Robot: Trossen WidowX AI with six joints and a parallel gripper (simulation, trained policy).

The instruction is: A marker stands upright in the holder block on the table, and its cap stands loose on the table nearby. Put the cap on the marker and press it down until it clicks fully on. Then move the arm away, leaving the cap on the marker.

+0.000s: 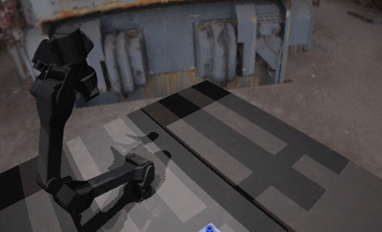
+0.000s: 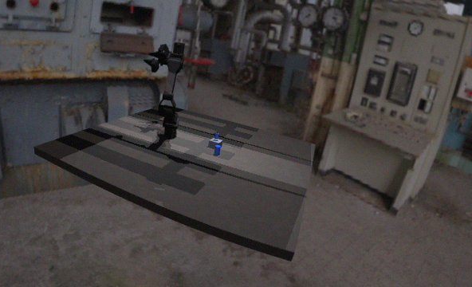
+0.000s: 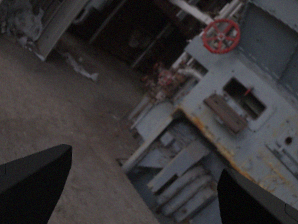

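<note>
My gripper tip is now 48 cm short of the blue cap, 44 cm above it and 6 cm to the right of it. Round my gripper tip: grey holder block 44 cm below, 43 cm ahead, 16 cm to the left.
</note>
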